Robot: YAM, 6 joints.
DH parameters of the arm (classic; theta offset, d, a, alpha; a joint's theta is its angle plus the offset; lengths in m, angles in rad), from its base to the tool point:
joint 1: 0 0.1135 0.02 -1.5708
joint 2: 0 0 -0.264 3.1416
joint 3: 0.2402 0 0.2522 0
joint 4: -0.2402 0 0.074 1.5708
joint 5: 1.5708 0 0 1.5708
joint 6: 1.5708 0.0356 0 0
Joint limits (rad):
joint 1: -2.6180..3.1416
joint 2: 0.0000..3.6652
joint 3: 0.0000..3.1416
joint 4: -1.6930..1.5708
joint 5: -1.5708..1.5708
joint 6: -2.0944..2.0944
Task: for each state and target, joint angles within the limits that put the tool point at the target. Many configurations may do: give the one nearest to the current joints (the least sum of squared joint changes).
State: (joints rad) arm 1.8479 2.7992 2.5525 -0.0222 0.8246 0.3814
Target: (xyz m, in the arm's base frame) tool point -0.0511 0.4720 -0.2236
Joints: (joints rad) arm 1.7335 3.3363 2.2214 -0.1098 0.8198 0.3814
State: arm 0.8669 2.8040 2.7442 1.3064 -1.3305 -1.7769
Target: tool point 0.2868 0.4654 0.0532
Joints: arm 0.9534 3.0120 2.1618 1.5708 -1.5182 -1.7769
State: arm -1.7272 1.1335 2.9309 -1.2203 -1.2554 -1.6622
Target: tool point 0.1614 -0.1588 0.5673
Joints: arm -0.9275 1.6468 2.5366 -1.3473 -1.2583 -1.6622
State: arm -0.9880 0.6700 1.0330 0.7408 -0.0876 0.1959
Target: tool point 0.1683 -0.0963 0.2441
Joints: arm -0.5513 0.8306 0.3173 0.5472 -0.1730 0.1959
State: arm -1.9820 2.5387 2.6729 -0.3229 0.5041 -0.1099
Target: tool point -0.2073 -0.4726 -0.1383
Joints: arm -1.9516 3.1476 2.2770 -0.4307 0.4921 -0.1099
